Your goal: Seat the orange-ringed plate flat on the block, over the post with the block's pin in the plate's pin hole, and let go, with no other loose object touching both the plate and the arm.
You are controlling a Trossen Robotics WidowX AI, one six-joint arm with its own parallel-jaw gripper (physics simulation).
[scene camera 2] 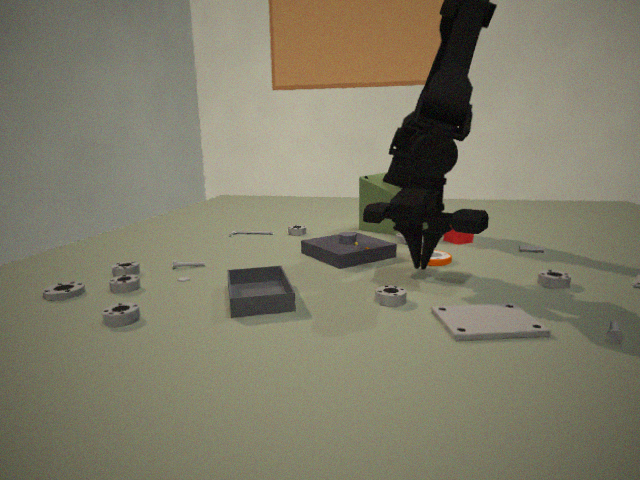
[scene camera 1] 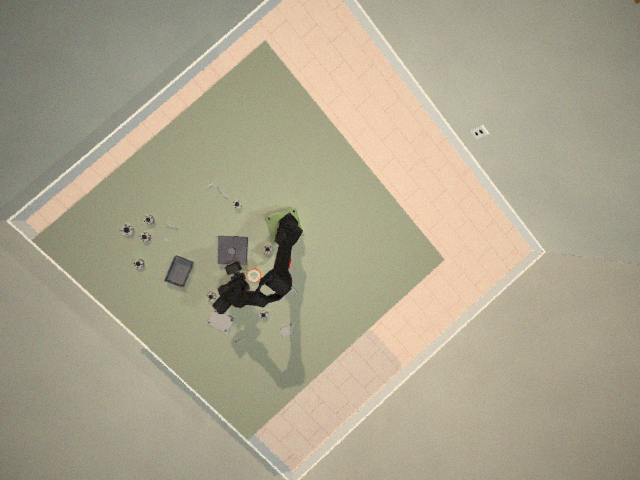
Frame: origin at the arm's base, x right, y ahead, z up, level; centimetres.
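Seen in the pictures: gripper, between the fingertips: (scene camera 2: 420,268); arm's base, origin of its link: (scene camera 2: 397,182) (scene camera 1: 288,222).
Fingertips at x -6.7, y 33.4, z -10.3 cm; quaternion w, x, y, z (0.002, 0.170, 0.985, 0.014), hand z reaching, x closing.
Observation:
Pixels of each thing's top centre, then the offset from my fingertips to it.
- orange-ringed plate, centre of its top: (scene camera 2: 432,254) (scene camera 1: 253,275) dx -1.8, dy -5.3, dz +1.1 cm
- dark square block, centre of its top: (scene camera 2: 347,233) (scene camera 1: 231,250) dx +13.1, dy -5.9, dz +4.0 cm
- dark open tray, centre of its top: (scene camera 2: 258,280) (scene camera 1: 178,271) dx +21.0, dy +17.8, dz +2.5 cm
- pale flat plate with corner holes, centre of its top: (scene camera 2: 486,317) (scene camera 1: 220,321) dx -8.0, dy +20.0, dz +0.8 cm
- round metal part, centre of its top: (scene camera 2: 391,290) (scene camera 1: 210,297) dx +3.4, dy +15.3, dz +1.5 cm
- red cube, centre of its top: (scene camera 2: 459,221) dx -6.8, dy -20.4, dz +4.0 cm
The orange-ringed plate (scene camera 1: 253,269) (scene camera 2: 443,261) lies flat on the green surface, its left part hidden behind the fingers in scene camera 2. The dark square block (scene camera 1: 240,243) (scene camera 2: 330,253) lies apart from it, with its round post (scene camera 1: 231,251) (scene camera 2: 347,237) bare. Small yellow and orange marks show beside the post; the pin itself is too small to tell. My gripper (scene camera 2: 419,267) points down, its fingertips low and nearly together with nothing visible between them, in front of the plate. In scene camera 1 the arm hides the fingertips.
A dark open tray (scene camera 1: 171,268) (scene camera 2: 263,304) and a pale flat plate with corner holes (scene camera 1: 221,321) (scene camera 2: 488,321) are nearby. A round metal part (scene camera 1: 211,296) (scene camera 2: 390,296) stands near the gripper. A red cube (scene camera 2: 458,236) and green block (scene camera 1: 272,221) (scene camera 2: 374,206) are behind.

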